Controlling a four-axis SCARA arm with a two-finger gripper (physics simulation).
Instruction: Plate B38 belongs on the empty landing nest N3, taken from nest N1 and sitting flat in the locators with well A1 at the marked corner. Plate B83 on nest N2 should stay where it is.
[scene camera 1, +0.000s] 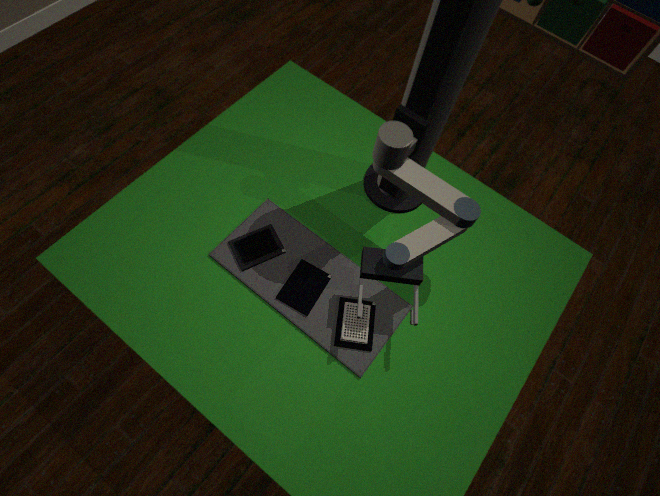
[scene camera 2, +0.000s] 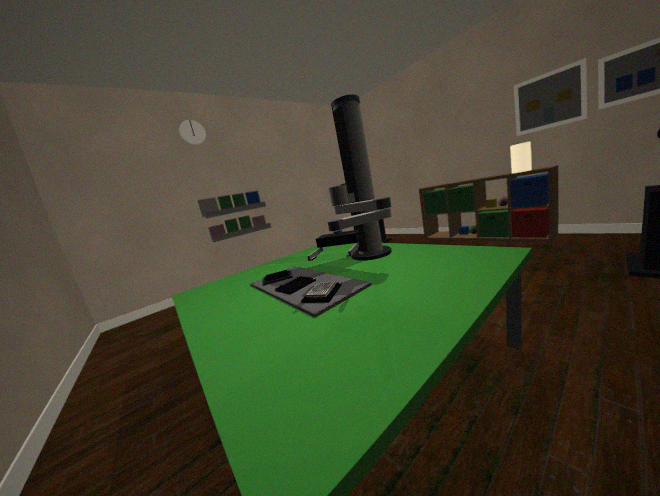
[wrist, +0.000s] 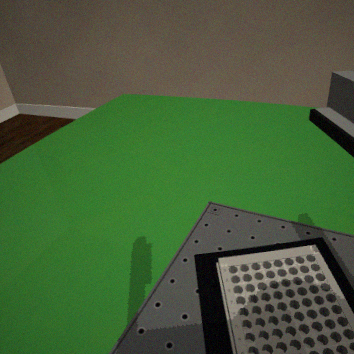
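Note:
A light plate with rows of round wells (scene camera 1: 349, 322) (scene camera 2: 321, 289) (wrist: 280, 300) lies in a black nest (scene camera 1: 354, 347) (wrist: 212, 300) at the board's right end in scene camera 1. A flat black nest (scene camera 1: 304, 288) (scene camera 2: 295, 284) is in the middle. A dark, raised-edged nest (scene camera 1: 256, 262) (scene camera 2: 276, 276) is at the left end; whether its dark inside is a plate is unclear. The labels B38, B83, N1, N2 and N3 are unreadable. My gripper (scene camera 1: 387, 320) (scene camera 2: 330, 256) is open and empty above the board's right end, one finger overlapping the light plate in scene camera 1.
The nests stand on a grey board (scene camera 1: 360, 366) (scene camera 2: 352, 285) (wrist: 170, 315) with small holes, on a green table (scene camera 1: 213, 373) (scene camera 2: 320, 373) (wrist: 150, 175). The arm's column (scene camera 1: 448, 69) (scene camera 2: 358, 149) rises from a round base (scene camera 1: 381, 200) behind the board. Finger shadows fall near the board.

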